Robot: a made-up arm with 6 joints. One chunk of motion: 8 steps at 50 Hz.
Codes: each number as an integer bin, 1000 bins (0 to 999) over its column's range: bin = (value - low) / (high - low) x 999, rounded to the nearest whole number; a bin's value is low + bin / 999 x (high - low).
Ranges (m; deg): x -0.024..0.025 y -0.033..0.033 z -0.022..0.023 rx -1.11..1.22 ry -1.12..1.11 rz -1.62..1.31
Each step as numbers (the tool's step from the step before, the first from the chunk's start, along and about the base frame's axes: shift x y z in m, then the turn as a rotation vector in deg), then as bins.
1 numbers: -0.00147 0.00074 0.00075 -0.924 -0.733 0.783
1 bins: 459 511 505 80 173 819
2 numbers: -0.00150 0.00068 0.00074 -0.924 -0.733 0.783
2 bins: 459 510 505 80 173 819
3 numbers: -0.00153 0.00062 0.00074 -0.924 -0.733 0.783
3 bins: 458 509 505 80 173 819
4 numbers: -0.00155 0.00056 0.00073 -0.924 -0.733 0.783
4 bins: 458 508 505 80 173 819
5 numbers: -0.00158 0.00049 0.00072 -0.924 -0.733 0.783
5 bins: 457 507 504 80 173 819
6 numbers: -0.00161 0.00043 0.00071 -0.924 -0.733 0.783
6 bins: 456 506 504 80 173 819
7 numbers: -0.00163 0.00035 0.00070 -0.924 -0.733 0.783
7 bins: 456 505 504 80 173 819
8 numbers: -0.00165 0.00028 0.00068 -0.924 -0.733 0.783
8 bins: 456 504 503 80 173 819
